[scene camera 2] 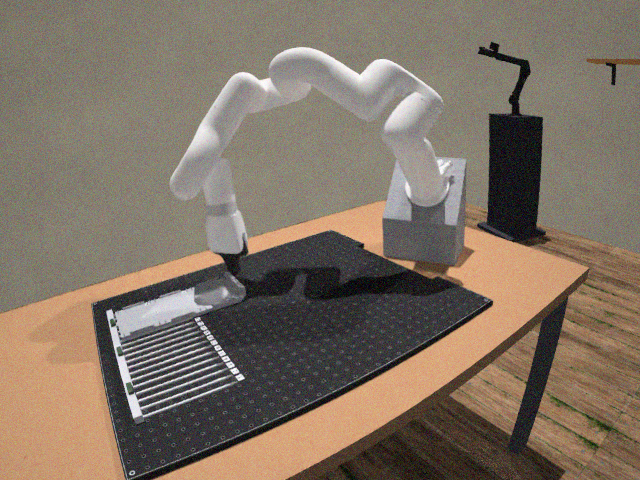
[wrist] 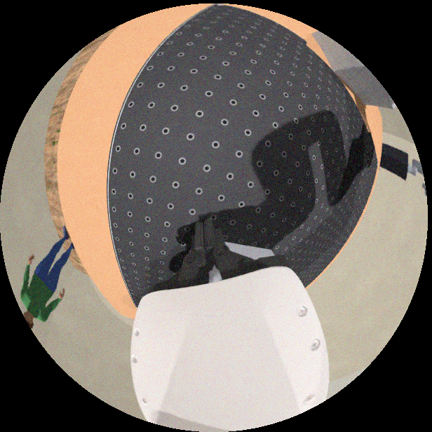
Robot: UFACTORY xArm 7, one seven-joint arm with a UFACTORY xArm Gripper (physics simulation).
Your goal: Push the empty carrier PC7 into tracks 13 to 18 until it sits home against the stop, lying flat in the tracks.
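Frame: origin at the arm's base, x back, y down, z right, level; millimetres.
Seen in the pictures: gripper, fingertip midpoint: [scene camera 2: 234, 274]; arm's base at its link origin: [scene camera 2: 427, 186].
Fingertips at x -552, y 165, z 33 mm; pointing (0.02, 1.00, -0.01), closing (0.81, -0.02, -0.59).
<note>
Pixels of each thing's top centre, then the offset from my fingertips to it. "spot": a spot on its surface instead. Level surfaces: height alone.
- pale grey carrier PC7 at its top centre: [scene camera 2: 175, 298] dy -15, dx -156, dz -108 mm
- white stop bar at a spot on its surface: [scene camera 2: 125, 370] spot: dy -1, dx -258, dz -353 mm
- black perforated board at its surface level: dy +14 mm
- wooden table at its surface level: dy +27 mm
The pale grey carrier PC7 [scene camera 2: 160, 311] lies over the tracks at the far side of the track block and looks flat. Its left end is at or very close to the white stop bar [scene camera 2: 125, 370]; any small gap cannot be made out. Its raised right end extends past the tracks. Parts of the carrier [wrist: 248, 250] show beside the fingers in the wrist view. My gripper [scene camera 2: 236, 272] [wrist: 207, 230] is shut with nothing between its fingers, low at the carrier's raised right end. Contact there is hidden. The track numbers are too small to read.
Bare parallel tracks [scene camera 2: 188, 398] lie on the near side of the carrier, with a row of white number labels at their right ends. A black perforated board [scene camera 2: 320, 341] [wrist: 165, 190] lies under everything on the wooden table [scene camera 2: 527, 279]. The robot's grey base block [scene camera 2: 421, 240] stands at the back right.
</note>
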